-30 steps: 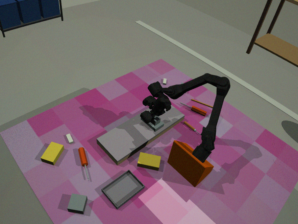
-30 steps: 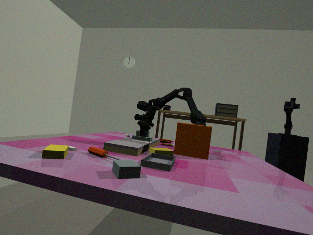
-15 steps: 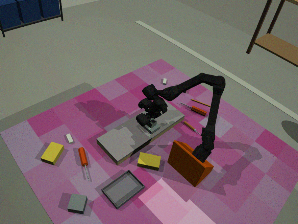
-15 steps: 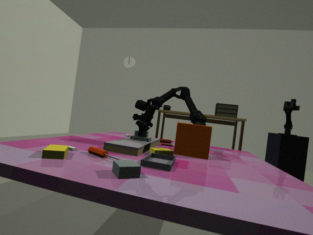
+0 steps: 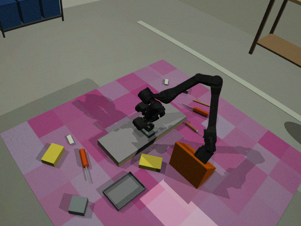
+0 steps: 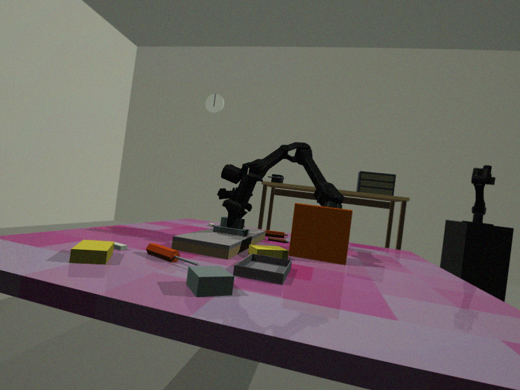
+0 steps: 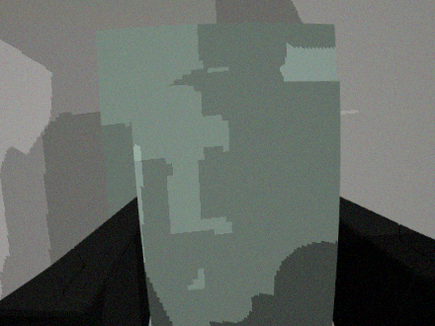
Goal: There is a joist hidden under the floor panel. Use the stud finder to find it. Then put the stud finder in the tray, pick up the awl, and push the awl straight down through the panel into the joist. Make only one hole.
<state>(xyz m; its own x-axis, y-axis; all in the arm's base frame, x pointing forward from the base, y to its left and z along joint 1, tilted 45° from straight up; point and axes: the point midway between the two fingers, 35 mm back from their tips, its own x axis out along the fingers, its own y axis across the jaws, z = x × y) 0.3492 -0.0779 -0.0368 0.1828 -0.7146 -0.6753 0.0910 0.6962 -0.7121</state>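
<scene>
The indicator light lies 4 cm behind my gripper tip and 3 cm above it. Also, from my gripper tip: tray: 18 cm behind, 33 cm to the left, 5 cm below; then awl: 20 cm behind, 23 cm to the right, 6 cm below; then stud finder: 2 cm behind, 2 cm above.
</scene>
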